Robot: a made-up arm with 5 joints. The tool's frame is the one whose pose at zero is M. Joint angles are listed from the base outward.
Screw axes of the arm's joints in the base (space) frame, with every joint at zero. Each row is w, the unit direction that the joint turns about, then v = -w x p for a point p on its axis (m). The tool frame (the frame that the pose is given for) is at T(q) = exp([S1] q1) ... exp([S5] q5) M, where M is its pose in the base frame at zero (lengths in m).
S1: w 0 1 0 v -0.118 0 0
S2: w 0 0 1 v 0.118 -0.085 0
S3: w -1 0 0 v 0 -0.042 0.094
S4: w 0 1 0 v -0.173 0 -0.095
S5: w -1 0 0 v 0 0.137 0.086
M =
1 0 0 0.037
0 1 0 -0.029
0 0 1 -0.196
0 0 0 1
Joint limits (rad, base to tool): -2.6..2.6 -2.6..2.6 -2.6..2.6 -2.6..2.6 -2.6..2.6
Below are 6 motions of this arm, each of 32 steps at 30 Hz.
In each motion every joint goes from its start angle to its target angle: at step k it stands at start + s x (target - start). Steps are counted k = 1, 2, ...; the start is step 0. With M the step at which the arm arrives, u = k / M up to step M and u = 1 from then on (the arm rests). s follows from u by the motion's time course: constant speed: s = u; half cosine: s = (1 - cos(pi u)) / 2; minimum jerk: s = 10 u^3 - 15 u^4 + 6 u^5.
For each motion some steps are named. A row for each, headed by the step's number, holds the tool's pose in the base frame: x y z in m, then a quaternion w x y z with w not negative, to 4 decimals.
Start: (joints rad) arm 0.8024 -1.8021 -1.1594 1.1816 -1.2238
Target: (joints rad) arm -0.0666 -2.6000 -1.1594 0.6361 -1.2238
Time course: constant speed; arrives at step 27
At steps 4, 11, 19, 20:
4: 0.2238 0.5470 -0.2428 0.2730 0.7441 -0.2741 -0.5447
11: 0.3723 0.4114 -0.2384 0.2532 0.7180 -0.4513 -0.4655
19: 0.4868 0.2385 -0.1554 0.1787 0.6502 -0.6307 -0.3841
20: 0.4952 0.2169 -0.1414 0.1660 0.6391 -0.6506 -0.3751

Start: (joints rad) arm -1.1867 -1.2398 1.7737 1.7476 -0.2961
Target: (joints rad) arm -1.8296 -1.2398 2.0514 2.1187 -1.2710
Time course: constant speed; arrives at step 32
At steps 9, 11, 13, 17, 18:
9: 0.0366 0.7427 0.0997 0.2437 0.4615 0.3661 -0.7705
11: 0.0507 0.7492 0.1068 0.2231 0.4837 0.3435 -0.7735
13: 0.0648 0.7550 0.1148 0.2015 0.5049 0.3211 -0.7755
17: 0.0926 0.7640 0.1333 0.1551 0.5442 0.2776 -0.7763
18: 0.0994 0.7657 0.1384 0.1429 0.5534 0.2670 -0.7759

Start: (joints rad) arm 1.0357 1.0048 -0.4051 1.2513 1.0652
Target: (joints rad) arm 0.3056 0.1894 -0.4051 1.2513 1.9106
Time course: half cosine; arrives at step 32
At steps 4, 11, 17, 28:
4: -0.1732 -0.2375 0.0496 0.3058 -0.0453 0.4537 0.8358
11: -0.1906 -0.1881 0.0744 0.3714 -0.1471 0.4128 0.8185
17: -0.2181 -0.1119 0.0848 0.4378 -0.2779 0.3552 0.7778
28: -0.2451 0.0199 0.0599 0.5005 -0.4614 0.2690 0.6814

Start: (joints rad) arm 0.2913 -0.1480 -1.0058 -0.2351 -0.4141
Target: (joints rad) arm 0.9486 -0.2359 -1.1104 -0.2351 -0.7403
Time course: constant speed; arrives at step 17
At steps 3, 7, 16, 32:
3: 0.0314 0.2478 -0.1929 0.7419 0.6318 -0.0179 -0.2237
7: -0.0069 0.2595 -0.1902 0.7098 0.6449 0.0190 -0.2826
16: -0.0837 0.2824 -0.1669 0.6297 0.6487 0.0800 -0.4199
32: -0.0913 0.2846 -0.1631 0.6204 0.6469 0.0849 -0.4352

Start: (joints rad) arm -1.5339 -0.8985 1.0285 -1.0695 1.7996
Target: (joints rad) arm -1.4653 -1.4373 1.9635 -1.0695 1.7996
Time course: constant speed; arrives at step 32
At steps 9, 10, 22, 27, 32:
9: 0.0063 0.1369 0.3271 0.0300 0.6369 -0.0343 0.7696
10: 0.0111 0.1359 0.3291 0.0313 0.6474 -0.0449 0.7602
22: 0.0718 0.1155 0.3422 0.0346 0.7639 -0.1588 0.6245
27: 0.0979 0.1037 0.3401 0.0299 0.8061 -0.1977 0.5569
32: 0.1234 0.0913 0.3331 0.0218 0.8438 -0.2308 0.4840

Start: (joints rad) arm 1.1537 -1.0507 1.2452 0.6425 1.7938
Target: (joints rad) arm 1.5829 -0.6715 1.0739 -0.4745 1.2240
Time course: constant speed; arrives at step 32
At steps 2, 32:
2: -0.1044 0.1960 0.1986 0.3123 0.5650 -0.6424 -0.4130
32: 0.0105 0.0326 0.0512 0.2096 -0.7478 0.3130 0.5467

